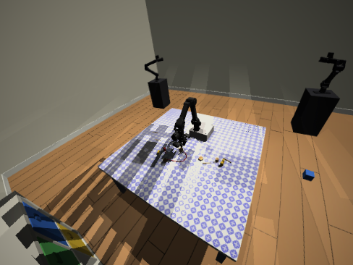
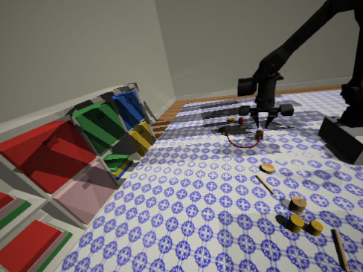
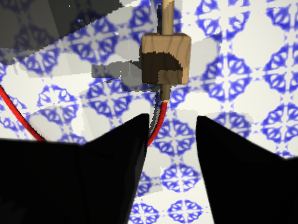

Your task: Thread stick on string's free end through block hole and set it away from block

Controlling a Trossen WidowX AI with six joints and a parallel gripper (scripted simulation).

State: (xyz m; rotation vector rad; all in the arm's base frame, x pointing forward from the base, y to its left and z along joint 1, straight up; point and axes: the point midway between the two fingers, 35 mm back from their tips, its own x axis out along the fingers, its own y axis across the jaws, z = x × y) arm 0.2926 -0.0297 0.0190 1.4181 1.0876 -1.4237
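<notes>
Now: the wooden block 30 mm to the right of my gripper tip and 50 mm below it. Also, from my gripper tip: red cylinder 60 mm ahead, 180 mm to the right, 50 mm below; round wooden button 170 mm ahead, 100 mm to the right, 60 mm below; yellow cube 110 mm ahead, 220 mm to the right, 50 mm below.
</notes>
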